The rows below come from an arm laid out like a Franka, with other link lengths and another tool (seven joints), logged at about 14 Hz.
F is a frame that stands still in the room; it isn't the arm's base.
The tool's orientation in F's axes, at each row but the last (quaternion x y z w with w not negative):
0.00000 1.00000 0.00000 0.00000
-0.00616 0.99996 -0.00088 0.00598
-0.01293 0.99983 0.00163 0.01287
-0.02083 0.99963 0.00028 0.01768
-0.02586 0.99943 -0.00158 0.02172
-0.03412 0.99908 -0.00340 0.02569
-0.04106 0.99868 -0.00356 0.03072
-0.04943 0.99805 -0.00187 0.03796
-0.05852 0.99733 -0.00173 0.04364
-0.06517 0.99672 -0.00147 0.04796
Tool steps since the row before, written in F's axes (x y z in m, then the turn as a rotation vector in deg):
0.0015 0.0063 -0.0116 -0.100 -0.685 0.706
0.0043 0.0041 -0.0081 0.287 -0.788 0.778
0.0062 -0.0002 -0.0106 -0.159 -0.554 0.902
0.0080 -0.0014 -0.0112 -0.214 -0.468 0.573
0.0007 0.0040 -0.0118 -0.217 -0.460 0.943
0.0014 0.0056 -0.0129 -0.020 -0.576 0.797
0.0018 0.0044 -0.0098 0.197 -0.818 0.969
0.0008 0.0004 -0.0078 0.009 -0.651 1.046
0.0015 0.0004 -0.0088 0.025 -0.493 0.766
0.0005 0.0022 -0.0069 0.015 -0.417 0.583
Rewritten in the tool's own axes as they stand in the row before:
-0.0015 0.0063 0.0116 0.100 -0.685 -0.706
-0.0043 0.0041 0.0081 -0.287 -0.793 -0.773
-0.0059 -0.0004 0.0108 0.150 -0.547 -0.908
-0.0075 -0.0017 0.0115 0.213 -0.459 -0.581
-0.0004 0.0040 0.0118 0.199 -0.452 -0.951
-0.0011 0.0056 0.0129 0.019 -0.580 -0.794
-0.0016 0.0043 0.0099 -0.188 -0.841 -0.951
-0.0002 0.0004 0.0078 -0.024 -0.657 -1.042
-0.0008 0.0003 0.0089 -0.034 -0.499 -0.762
-0.0001 0.0022 0.0069 -0.016 -0.421 -0.580

